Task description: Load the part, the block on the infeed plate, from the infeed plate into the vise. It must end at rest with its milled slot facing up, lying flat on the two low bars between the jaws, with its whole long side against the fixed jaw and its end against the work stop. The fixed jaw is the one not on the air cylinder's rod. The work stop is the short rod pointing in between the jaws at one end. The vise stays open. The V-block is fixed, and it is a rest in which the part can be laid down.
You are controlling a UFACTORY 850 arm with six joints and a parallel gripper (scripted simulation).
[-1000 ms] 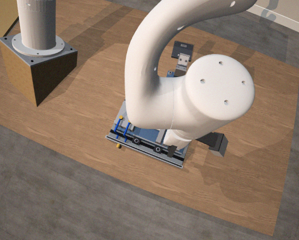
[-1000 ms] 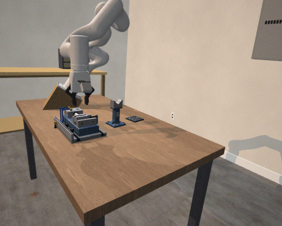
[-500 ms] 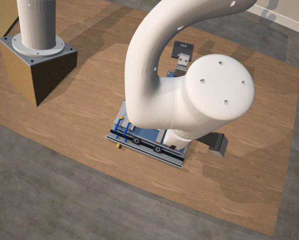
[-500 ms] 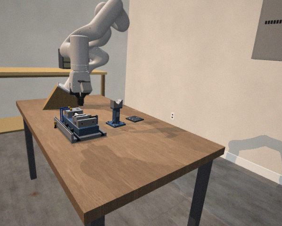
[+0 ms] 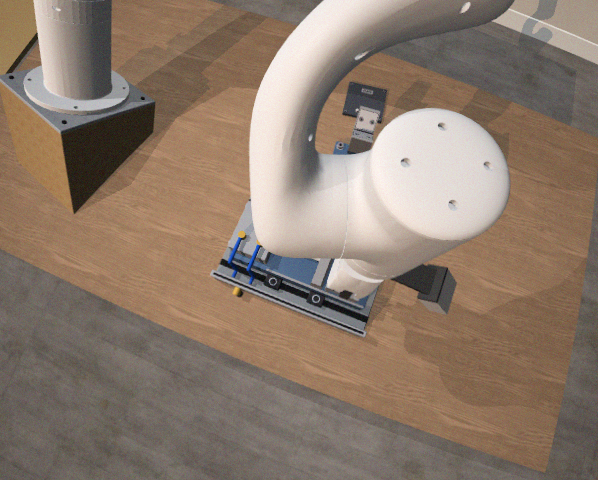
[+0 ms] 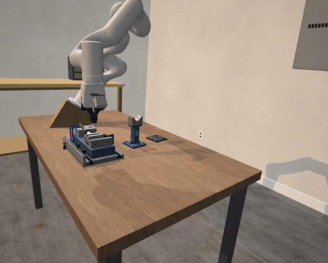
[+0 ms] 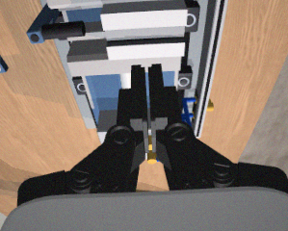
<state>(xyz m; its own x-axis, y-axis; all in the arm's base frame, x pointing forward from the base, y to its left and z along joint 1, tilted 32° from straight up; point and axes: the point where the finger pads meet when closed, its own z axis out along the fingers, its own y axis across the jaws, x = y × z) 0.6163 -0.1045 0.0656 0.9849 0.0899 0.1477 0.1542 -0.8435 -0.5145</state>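
My hand is 80 mm above the part. The rest, counted from my hand: work stop 90 mm below, 70 mm to the left, 10 mm behind; then moving jaw 110 mm below, 40 mm behind, 10 mm to the left; then fixed jaw 110 mm below, 30 mm ahead, 20 mm to the left.
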